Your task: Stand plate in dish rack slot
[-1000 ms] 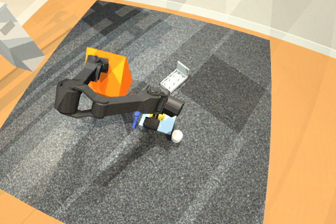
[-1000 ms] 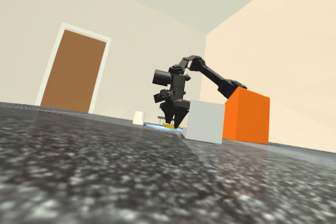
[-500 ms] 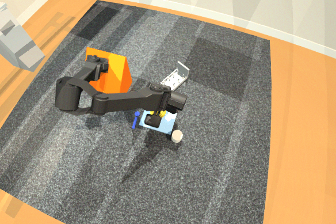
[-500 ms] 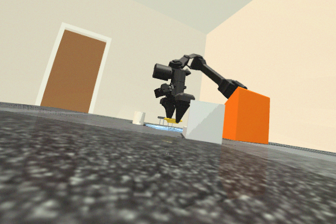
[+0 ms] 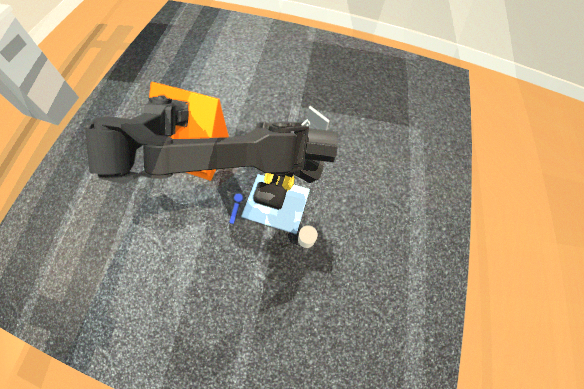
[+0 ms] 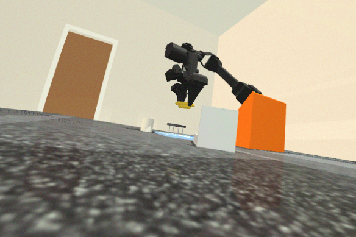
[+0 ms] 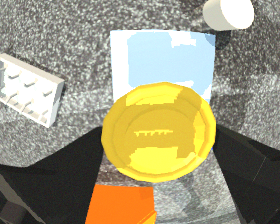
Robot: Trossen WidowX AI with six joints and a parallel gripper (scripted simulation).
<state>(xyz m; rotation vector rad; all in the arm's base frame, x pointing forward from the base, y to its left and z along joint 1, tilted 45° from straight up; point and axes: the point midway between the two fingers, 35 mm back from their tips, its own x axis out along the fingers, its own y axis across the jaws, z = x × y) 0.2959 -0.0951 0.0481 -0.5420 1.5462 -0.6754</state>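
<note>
Now: gripper tip 190 mm to the right of the dish rack, 90 mm above it and 20 mm short of it. The rest, counted from my gripper tip: yellow plate (10 mm above); then blue spoon (110 mm below, 110 mm behind, 50 mm to the right); then light blue mat (110 mm below, 20 mm to the right).
</note>
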